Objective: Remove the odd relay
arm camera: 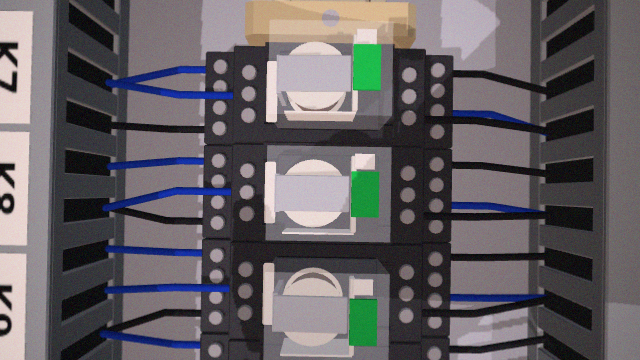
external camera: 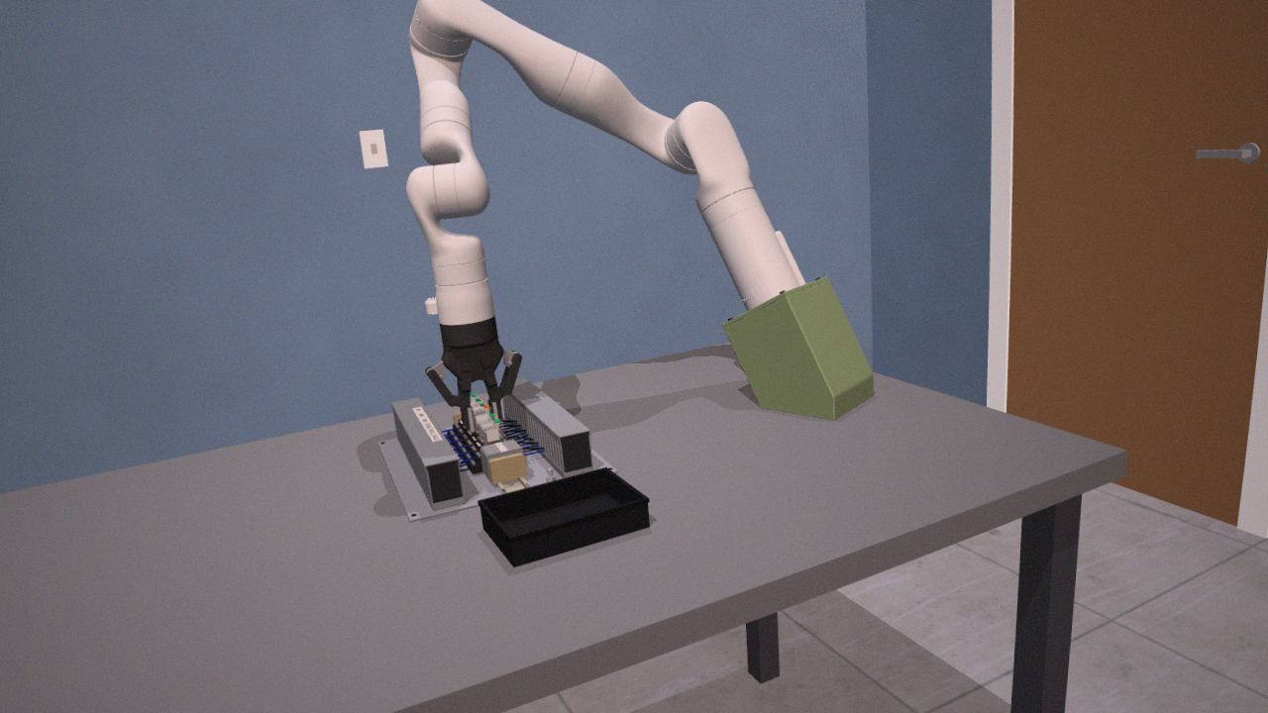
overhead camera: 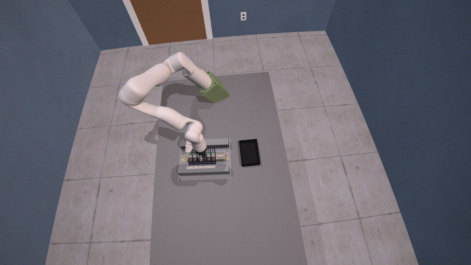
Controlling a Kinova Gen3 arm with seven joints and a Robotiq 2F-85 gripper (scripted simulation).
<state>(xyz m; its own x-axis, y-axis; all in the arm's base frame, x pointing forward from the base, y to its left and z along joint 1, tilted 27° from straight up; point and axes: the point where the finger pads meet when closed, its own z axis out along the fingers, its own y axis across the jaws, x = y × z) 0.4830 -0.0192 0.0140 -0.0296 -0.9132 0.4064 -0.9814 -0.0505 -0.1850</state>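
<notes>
The relay lies 1 cm below my hand. Also, from my hand: black parts tray 2 cm behind, 28 cm to the left, 4 cm below; relay panel 3 cm below.
</notes>
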